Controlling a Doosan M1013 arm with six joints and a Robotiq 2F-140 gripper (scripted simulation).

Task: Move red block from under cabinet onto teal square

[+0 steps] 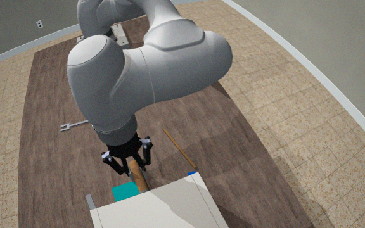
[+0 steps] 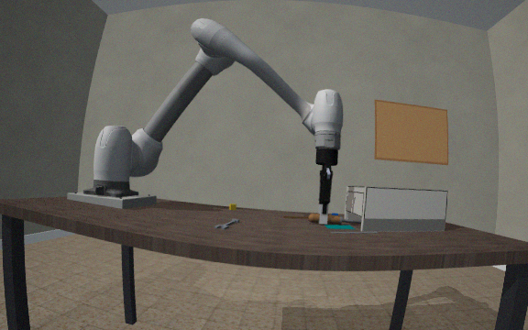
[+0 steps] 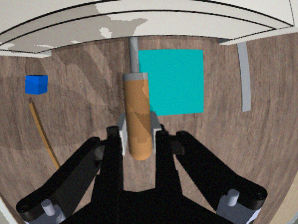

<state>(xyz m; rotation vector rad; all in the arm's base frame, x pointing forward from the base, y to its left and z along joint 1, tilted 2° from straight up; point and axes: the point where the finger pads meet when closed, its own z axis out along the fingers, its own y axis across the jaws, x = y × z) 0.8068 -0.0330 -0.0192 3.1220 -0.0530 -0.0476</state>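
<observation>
Right now my hand is 5 cm to the left of the teal square, 5 cm short of it and 4 cm above it. The rest, counted from my hand: hook tool: 13 cm ahead, 4 cm to the right, 2 cm below; blue block: 14 cm to the left, 7 cm ahead, 2 cm below; thin wooden stick: 15 cm to the left, 4 cm behind, 3 cm below.
</observation>
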